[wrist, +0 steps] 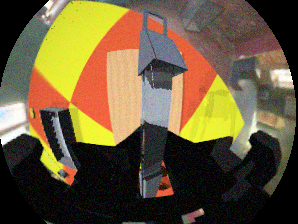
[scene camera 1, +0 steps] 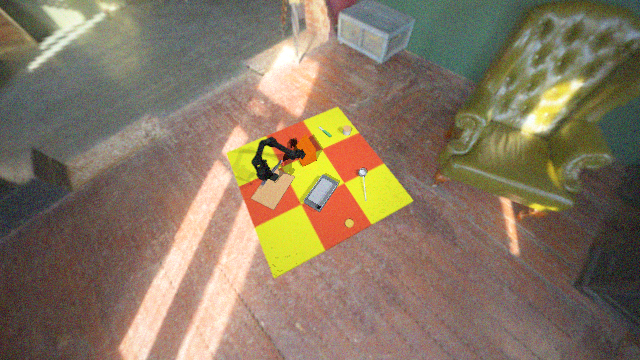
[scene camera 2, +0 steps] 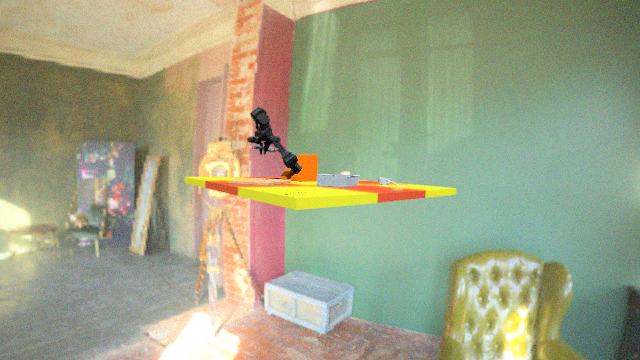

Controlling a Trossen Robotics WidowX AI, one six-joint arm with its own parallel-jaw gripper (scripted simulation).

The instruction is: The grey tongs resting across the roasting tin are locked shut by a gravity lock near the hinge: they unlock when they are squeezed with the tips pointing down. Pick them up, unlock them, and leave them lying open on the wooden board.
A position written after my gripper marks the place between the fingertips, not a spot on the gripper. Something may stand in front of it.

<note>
I see my gripper [wrist: 149,128], a wooden board [scene camera 1: 270,194] and a roasting tin [wrist: 57,125].
The wooden board is seen too in the wrist view [wrist: 124,86].
</note>
